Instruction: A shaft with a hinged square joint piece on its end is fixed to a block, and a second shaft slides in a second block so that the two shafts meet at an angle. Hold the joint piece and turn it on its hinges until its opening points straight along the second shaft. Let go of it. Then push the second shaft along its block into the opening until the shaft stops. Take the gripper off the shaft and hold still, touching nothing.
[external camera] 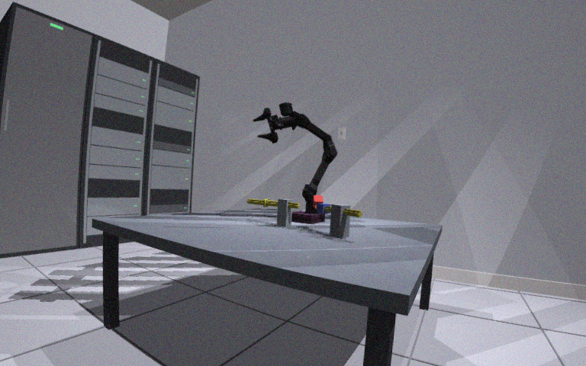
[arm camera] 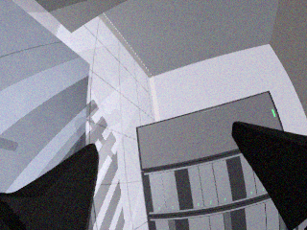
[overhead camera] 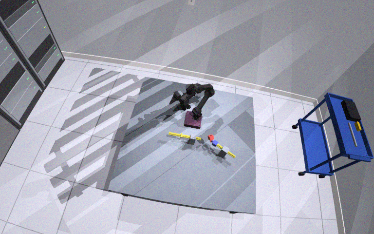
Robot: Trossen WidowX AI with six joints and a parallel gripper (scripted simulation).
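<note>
Right now the red joint piece is 38 cm to the left of my gripper tip, 36 cm below it and 6 cm behind it.
</note>
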